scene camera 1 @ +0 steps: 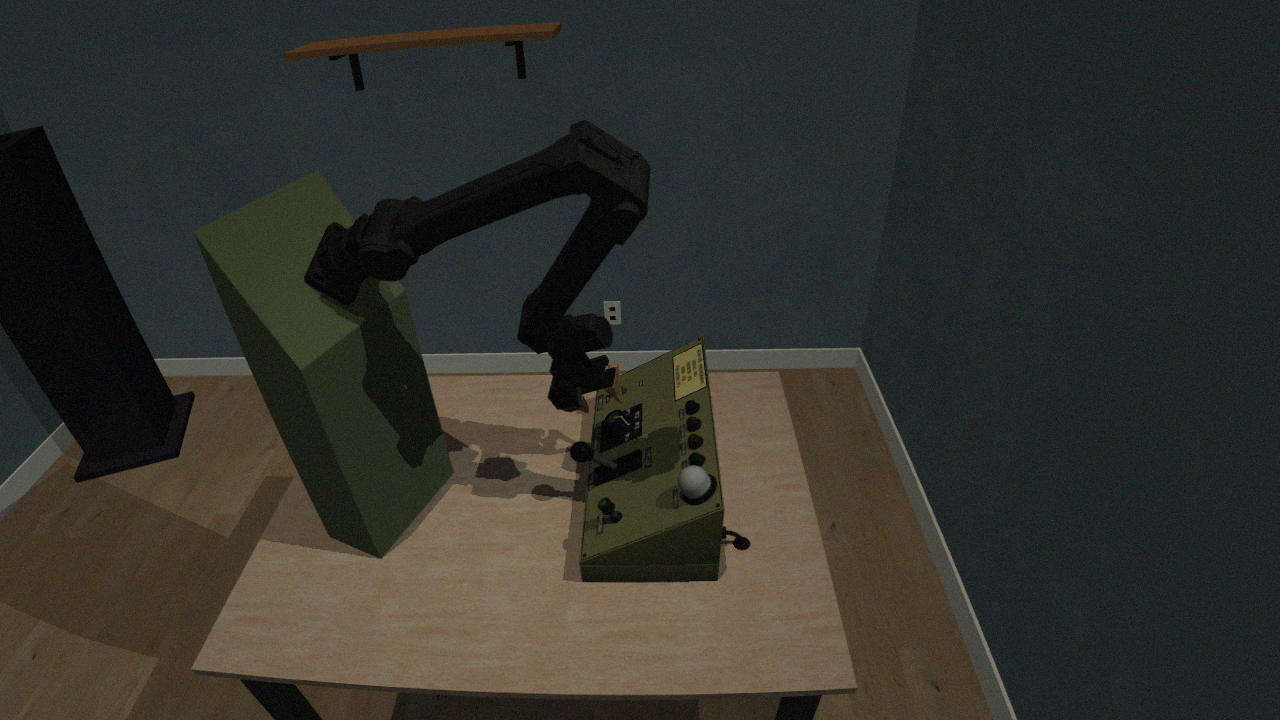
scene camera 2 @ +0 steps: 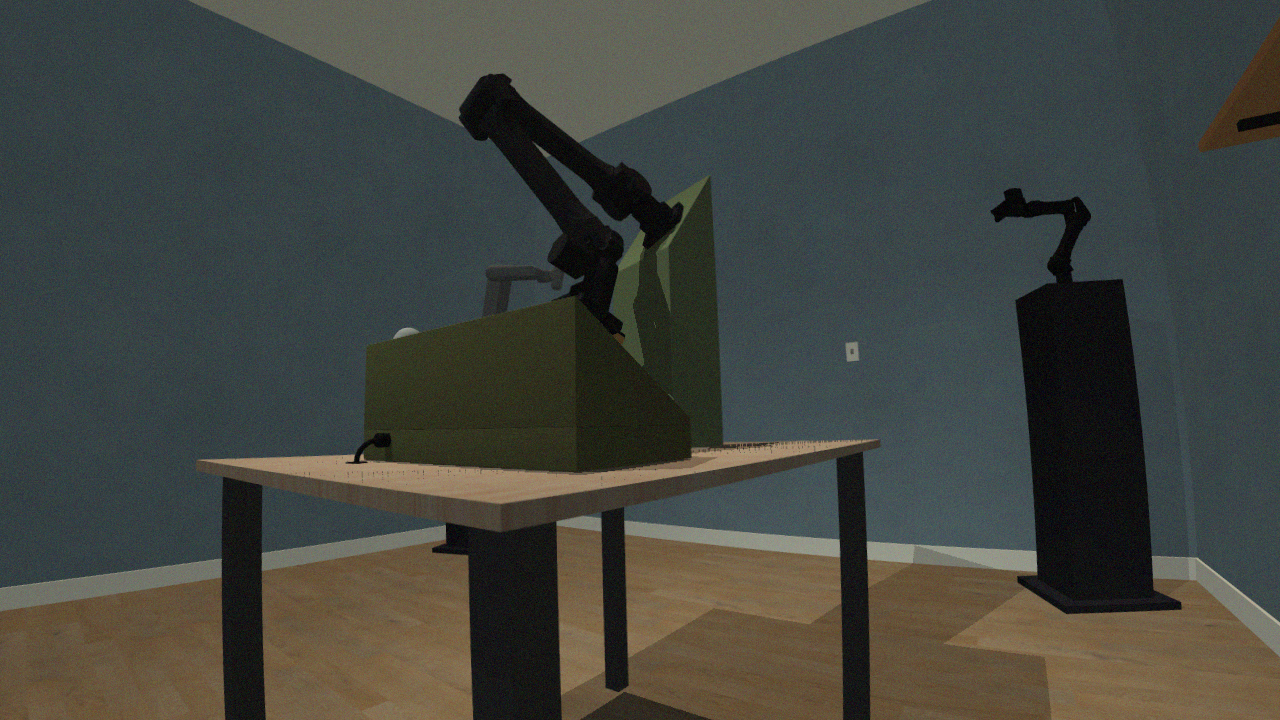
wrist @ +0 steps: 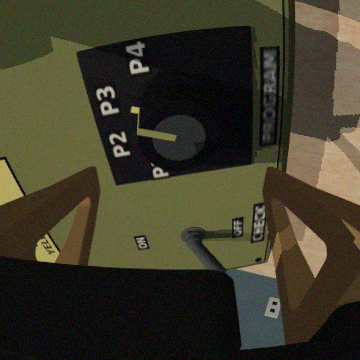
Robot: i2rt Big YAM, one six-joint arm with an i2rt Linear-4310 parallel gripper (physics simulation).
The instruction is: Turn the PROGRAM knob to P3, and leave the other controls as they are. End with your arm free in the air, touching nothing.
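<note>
The PROGRAM knob is on the sloped olive panel. In the wrist view its pale pointer runs left from the grey cap and steps down to a tip facing P3, above P2. My gripper is open and empty. Its brown fingertips are apart, below the dial in the wrist view, and off the knob. In scene camera 1 it hangs over the far end of the console. In scene camera 2 the console hides the knob. The CHECK toggle shows between and beyond the fingers.
A ball-topped lever, a small toggle, a white dome and a column of round buttons share the panel. A yellow placard is at its far end. The tall green pedestal carries my arm.
</note>
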